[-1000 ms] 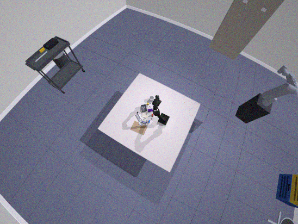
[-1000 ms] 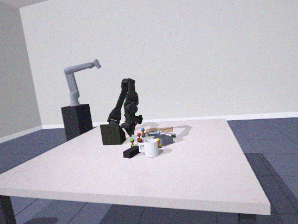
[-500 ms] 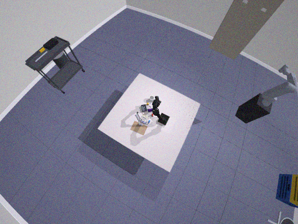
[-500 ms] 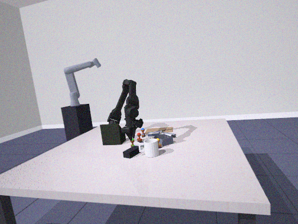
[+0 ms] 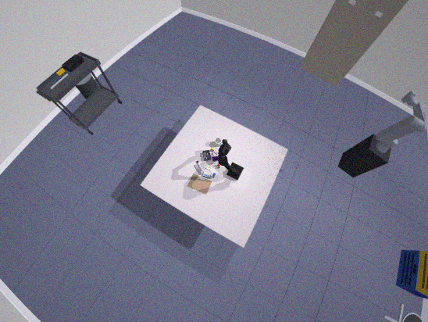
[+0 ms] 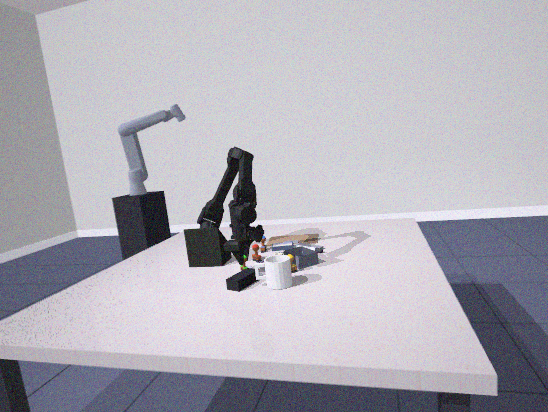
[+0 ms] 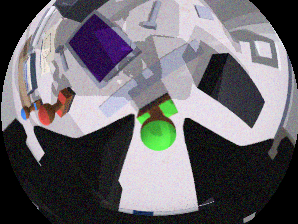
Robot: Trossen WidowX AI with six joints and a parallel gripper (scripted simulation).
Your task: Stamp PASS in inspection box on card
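Right now my gripper tip is 6 cm short of the purple ink pad, 8 cm to the right of it and 3 cm above it. The rest, counted from my gripper tip: yellow-knobbed stamp 17 cm ahead, 3 cm to the left, 2 cm below; black block 5 cm ahead, 10 cm to the right, 2 cm below; red-knobbed stamp 2 cm behind, 14 cm to the left, 2 cm below.
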